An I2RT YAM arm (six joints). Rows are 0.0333 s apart.
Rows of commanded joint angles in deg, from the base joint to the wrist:
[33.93, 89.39, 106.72, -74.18, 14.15, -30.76]
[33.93, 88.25, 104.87, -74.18, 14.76, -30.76]
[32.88, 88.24, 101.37, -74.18, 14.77, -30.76]
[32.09, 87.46, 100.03, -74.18, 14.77, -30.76]
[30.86, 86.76, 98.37, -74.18, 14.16, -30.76]
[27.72, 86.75, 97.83, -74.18, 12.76, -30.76]
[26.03, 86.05, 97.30, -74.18, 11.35, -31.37]
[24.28, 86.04, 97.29, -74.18, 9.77, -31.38]
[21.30, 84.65, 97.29, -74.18, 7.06, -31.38]
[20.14, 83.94, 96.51, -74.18, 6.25, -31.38]
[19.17, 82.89, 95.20, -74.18, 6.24, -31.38]
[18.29, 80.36, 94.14, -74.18, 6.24, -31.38]
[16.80, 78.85, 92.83, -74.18, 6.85, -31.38]
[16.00, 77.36, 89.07, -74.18, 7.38, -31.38]
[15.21, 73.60, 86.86, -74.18, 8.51, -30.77]
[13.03, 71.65, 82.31, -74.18, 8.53, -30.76]
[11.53, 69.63, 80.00, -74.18, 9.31, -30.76]
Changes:
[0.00, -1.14, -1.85, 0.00, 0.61, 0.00]
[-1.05, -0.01, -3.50, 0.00, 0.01, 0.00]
[-0.79, -0.78, -1.34, 0.00, 0.00, 0.00]
[-1.23, -0.70, -1.66, 0.00, -0.61, 0.00]
[-3.14, -0.01, -0.54, 0.00, -1.40, 0.00]
[-1.69, -0.70, -0.53, 0.00, -1.41, -0.61]
[-1.75, -0.01, -0.01, 0.00, -1.58, -0.01]
[-2.98, -1.39, 0.00, 0.00, -2.71, 0.00]
[-1.16, -0.71, -0.78, 0.00, -0.81, 0.00]
[-0.97, -1.05, -1.31, 0.00, -0.01, 0.00]
[-0.88, -2.53, -1.06, 0.00, 0.00, 0.00]
[-1.49, -1.51, -1.31, 0.00, 0.61, 0.00]
[-0.80, -1.49, -3.76, 0.00, 0.53, 0.00]
[-0.79, -3.76, -2.21, 0.00, 1.13, 0.61]
[-2.18, -1.95, -4.55, 0.00, 0.02, 0.01]
[-1.50, -2.02, -2.31, 0.00, 0.78, 0.00]

